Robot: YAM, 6 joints.
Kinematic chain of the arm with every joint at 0, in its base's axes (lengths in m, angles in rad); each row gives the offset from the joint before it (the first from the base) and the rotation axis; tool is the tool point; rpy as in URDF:
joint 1: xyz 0 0 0.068 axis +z
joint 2: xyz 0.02 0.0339 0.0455 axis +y
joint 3: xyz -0.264 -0.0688 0 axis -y
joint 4: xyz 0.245 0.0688 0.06 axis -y
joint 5: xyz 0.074 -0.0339 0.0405 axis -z
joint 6: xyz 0.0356 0 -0.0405 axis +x
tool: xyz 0 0 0 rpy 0 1.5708 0
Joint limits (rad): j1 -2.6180..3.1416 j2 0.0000..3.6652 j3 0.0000..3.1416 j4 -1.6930..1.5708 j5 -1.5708..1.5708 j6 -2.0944..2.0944
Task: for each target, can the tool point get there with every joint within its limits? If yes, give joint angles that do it. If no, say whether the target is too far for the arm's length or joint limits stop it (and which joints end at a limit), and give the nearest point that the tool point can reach.
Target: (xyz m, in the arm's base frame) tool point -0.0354 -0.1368 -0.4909
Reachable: no: joint limits stop it (at a limit: joint 2) | nearest point -0.0422 -0.1631 -0.3714 | short by 0.123 m
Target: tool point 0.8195 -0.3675 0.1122
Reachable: no: too far | nearest point 0.5893 -0.2643 0.1126 | short by 0.252 m
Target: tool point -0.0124 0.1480 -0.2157
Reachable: yes | joints 1.4823 3.1891 0.8549 0.6481 -0.7976 0.0977
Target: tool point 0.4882 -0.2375 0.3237
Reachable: yes | joints -0.4641 2.3459 1.9421 1.0163 -0.1721 1.2037
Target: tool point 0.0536 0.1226 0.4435
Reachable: yes | joints 0.9729 0.7238 1.0625 -0.1660 -0.7658 -0.7317
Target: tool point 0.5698 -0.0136 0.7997
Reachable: no: too far | nearest point 0.4113 -0.0098 0.6019 | short by 0.254 m
